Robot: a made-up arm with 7 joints.
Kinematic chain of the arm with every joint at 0, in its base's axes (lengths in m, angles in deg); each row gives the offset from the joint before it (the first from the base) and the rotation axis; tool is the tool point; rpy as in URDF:
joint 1: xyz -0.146 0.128 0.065 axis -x
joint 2: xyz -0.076 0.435 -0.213 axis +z
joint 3: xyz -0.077 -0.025 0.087 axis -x
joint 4: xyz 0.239 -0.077 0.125 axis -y
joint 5: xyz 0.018 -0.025 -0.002 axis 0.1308 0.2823 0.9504
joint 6: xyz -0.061 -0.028 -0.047 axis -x
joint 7: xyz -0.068 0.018 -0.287 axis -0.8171 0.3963 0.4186
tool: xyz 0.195 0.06 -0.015 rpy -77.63 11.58 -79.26
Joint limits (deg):
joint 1: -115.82..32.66
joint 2: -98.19..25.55
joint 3: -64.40..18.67
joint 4: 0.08..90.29
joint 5: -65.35..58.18
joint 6: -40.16..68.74
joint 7: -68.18..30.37
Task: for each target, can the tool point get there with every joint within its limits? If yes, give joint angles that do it. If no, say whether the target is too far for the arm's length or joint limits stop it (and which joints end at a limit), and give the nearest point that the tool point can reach.
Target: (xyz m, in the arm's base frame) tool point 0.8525 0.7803 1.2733
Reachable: no: too far | nearest point 0.2935 0.4684 0.6955 | short by 0.862 m
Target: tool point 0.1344 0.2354 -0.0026
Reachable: yes | joints 14.78 -19.21 -3.05 65.29 -14.52 -6.01 -50.38
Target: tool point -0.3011 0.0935 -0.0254
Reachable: yes | joints -13.40 -57.90 -5.73 70.44 -31.24 34.28 -44.63
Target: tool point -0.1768 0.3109 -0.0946
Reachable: yes | joints -75.69 -71.95 -27.64 48.98 -25.80 5.96 15.17
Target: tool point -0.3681 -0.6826 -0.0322
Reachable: no: joint limits stop it (at a limit: joint 1, joint 3, joint 4, joint 6, joint 7) | nearest point -0.3109 -0.2309 -0.1003 | short by 0.460 m
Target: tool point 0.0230 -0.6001 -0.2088
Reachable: no: joint limits stop it (at a limit: joint 1, joint 3, joint 4, joint 6, joint 7) | nearest point -0.0603 -0.2221 -0.1862 | short by 0.388 m
